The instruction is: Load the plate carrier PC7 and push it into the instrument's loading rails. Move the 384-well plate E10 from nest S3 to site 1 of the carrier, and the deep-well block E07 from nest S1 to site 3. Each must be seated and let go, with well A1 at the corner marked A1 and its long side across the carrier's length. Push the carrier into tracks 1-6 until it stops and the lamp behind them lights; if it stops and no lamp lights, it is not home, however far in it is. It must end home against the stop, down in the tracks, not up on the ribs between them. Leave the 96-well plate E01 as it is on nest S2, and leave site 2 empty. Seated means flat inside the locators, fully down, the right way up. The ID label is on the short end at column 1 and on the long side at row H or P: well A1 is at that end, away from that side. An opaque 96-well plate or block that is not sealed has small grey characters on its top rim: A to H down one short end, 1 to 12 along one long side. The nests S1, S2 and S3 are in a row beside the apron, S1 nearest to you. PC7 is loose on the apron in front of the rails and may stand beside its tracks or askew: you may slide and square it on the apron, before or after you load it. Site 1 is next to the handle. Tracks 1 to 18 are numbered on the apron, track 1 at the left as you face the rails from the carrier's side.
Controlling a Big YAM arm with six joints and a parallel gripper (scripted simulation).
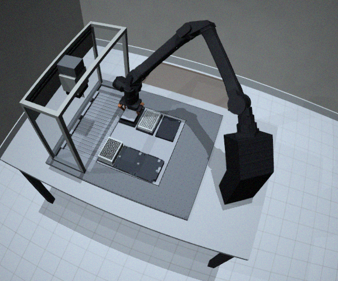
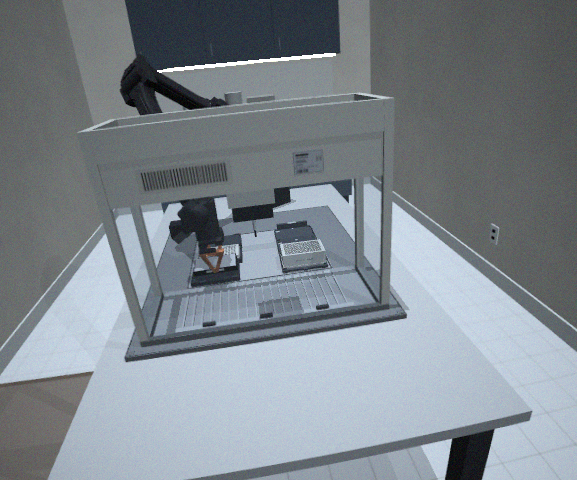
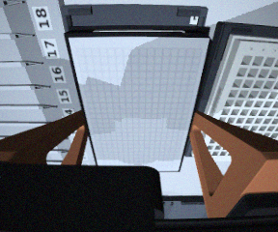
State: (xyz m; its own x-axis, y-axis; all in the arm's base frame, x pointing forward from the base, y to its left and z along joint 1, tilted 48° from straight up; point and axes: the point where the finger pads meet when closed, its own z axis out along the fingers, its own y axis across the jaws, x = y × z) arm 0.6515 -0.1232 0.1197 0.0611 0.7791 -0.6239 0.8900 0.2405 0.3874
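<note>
My hand is 10 mm to the left of the dark nest S3 and 30 mm above it. From my hand the other things lie so: nest S1: 220 mm behind, 20 mm to the left, 30 mm below; then dark carrier PC7: 80 mm behind, 270 mm to the left, 20 mm below.
</note>
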